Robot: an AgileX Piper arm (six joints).
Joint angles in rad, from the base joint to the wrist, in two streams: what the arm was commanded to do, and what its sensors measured. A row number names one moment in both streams.
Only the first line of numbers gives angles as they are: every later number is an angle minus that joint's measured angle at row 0.
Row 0, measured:
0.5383 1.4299 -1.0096 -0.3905 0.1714 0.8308
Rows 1 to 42, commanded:
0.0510 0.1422 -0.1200 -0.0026 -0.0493 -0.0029
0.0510 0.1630 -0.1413 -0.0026 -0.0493 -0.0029
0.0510 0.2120 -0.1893 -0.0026 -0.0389 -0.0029
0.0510 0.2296 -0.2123 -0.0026 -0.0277 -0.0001
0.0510 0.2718 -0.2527 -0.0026 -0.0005 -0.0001
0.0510 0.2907 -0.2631 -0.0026 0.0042 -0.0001
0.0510 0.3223 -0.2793 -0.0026 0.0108 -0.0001
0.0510 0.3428 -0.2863 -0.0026 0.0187 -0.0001
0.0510 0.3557 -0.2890 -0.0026 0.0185 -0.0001
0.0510 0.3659 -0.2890 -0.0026 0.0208 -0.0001
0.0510 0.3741 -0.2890 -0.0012 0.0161 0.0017
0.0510 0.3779 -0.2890 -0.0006 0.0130 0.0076
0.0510 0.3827 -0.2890 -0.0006 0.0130 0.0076
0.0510 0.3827 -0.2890 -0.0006 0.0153 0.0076
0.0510 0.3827 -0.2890 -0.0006 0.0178 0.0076
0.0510 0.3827 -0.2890 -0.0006 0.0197 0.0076
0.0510 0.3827 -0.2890 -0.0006 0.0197 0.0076
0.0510 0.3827 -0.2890 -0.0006 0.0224 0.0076
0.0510 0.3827 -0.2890 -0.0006 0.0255 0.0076
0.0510 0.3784 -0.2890 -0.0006 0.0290 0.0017
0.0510 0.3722 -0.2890 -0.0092 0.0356 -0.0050
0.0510 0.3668 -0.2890 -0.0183 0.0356 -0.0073
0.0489 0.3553 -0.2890 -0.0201 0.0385 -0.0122
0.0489 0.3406 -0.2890 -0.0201 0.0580 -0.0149
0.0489 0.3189 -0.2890 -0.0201 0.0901 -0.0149
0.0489 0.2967 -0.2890 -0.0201 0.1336 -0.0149
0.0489 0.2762 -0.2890 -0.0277 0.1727 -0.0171
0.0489 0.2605 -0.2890 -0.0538 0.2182 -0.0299
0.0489 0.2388 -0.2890 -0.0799 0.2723 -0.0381
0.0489 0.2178 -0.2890 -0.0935 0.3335 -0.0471
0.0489 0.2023 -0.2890 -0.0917 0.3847 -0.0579
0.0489 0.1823 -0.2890 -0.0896 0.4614 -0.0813
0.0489 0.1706 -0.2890 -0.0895 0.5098 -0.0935
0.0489 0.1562 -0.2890 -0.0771 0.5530 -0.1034
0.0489 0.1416 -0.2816 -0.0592 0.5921 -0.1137
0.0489 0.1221 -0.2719 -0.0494 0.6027 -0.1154
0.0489 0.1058 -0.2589 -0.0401 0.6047 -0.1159
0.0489 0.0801 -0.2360 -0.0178 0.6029 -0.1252
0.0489 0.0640 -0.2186 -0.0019 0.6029 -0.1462
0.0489 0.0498 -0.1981 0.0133 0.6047 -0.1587
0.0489 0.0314 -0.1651 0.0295 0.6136 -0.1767
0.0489 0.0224 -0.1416 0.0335 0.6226 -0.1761
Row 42, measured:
0.0503 0.0787 -0.2189 -0.0093 0.5887 -0.1327
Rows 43 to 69, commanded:
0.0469 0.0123 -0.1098 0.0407 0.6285 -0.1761
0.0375 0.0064 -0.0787 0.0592 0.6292 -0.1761
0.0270 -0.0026 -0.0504 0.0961 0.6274 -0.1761
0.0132 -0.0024 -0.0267 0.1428 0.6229 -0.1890
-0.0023 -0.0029 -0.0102 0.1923 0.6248 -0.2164
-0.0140 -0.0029 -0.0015 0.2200 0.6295 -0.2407
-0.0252 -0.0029 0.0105 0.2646 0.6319 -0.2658
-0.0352 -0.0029 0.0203 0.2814 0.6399 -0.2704
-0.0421 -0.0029 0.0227 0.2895 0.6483 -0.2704
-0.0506 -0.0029 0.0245 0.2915 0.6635 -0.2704
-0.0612 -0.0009 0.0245 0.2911 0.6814 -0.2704
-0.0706 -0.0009 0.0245 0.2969 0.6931 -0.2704
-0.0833 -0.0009 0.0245 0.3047 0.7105 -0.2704
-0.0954 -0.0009 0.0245 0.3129 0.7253 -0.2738
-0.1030 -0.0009 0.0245 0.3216 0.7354 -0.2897
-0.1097 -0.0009 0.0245 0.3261 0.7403 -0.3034
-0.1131 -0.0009 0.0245 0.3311 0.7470 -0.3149
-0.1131 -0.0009 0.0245 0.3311 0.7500 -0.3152
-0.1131 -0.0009 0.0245 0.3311 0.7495 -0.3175
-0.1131 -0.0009 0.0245 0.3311 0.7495 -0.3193
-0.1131 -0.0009 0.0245 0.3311 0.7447 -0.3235
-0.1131 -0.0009 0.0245 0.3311 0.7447 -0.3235
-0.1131 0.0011 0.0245 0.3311 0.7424 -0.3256
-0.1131 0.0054 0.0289 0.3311 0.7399 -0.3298
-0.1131 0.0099 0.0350 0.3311 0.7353 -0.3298
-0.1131 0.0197 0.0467 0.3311 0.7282 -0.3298
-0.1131 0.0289 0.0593 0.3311 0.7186 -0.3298
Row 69, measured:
-0.1070 0.0105 0.0260 0.3318 0.7408 -0.3186
